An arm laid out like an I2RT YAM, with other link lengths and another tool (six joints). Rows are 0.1 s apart.
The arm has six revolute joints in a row. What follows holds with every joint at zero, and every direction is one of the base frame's.
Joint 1 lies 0.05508 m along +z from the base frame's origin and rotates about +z.
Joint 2 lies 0.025 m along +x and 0.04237 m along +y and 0.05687 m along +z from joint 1 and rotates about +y.
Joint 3 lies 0.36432 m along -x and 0.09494 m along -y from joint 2 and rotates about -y.
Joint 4 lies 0.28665 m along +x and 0.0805 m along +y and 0.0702 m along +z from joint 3 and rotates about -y.
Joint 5 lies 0.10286 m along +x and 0.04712 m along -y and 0.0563 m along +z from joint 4 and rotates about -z.
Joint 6 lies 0.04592 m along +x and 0.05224 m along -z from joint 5 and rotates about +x.
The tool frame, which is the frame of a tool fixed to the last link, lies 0.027 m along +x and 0.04 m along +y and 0.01 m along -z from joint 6; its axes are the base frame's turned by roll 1.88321, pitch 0.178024 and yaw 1.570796 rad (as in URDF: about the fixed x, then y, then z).
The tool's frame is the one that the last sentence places.
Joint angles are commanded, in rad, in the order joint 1, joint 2, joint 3, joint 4, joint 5, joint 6. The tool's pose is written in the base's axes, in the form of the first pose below.
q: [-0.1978, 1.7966, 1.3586, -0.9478, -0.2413, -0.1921]
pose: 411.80 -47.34 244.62 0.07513 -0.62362 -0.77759 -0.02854
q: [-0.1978, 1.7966, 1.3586, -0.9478, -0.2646, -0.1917]
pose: 411.86 -45.89 245.88 0.08050 -0.62115 -0.77859 -0.03854
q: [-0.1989, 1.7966, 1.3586, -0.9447, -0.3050, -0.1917]
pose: 412.37 -44.00 248.16 0.08827 -0.61678 -0.78012 -0.05656
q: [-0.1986, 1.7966, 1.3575, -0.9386, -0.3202, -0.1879]
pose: 413.26 -43.09 248.85 0.09008 -0.61607 -0.77987 -0.06435
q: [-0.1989, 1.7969, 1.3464, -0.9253, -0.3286, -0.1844]
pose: 413.11 -42.64 246.09 0.09166 -0.61635 -0.77911 -0.06855
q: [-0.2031, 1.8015, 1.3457, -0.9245, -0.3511, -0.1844]
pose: 413.51 -43.20 245.42 0.09861 -0.61524 -0.77832 -0.07732
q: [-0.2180, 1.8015, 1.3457, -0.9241, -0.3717, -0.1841]
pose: 412.91 -48.22 246.66 0.10249 -0.61843 -0.77426 -0.08696
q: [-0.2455, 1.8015, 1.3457, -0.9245, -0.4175, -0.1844]
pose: 411.41 -57.06 249.47 0.11130 -0.62275 -0.76691 -0.10793
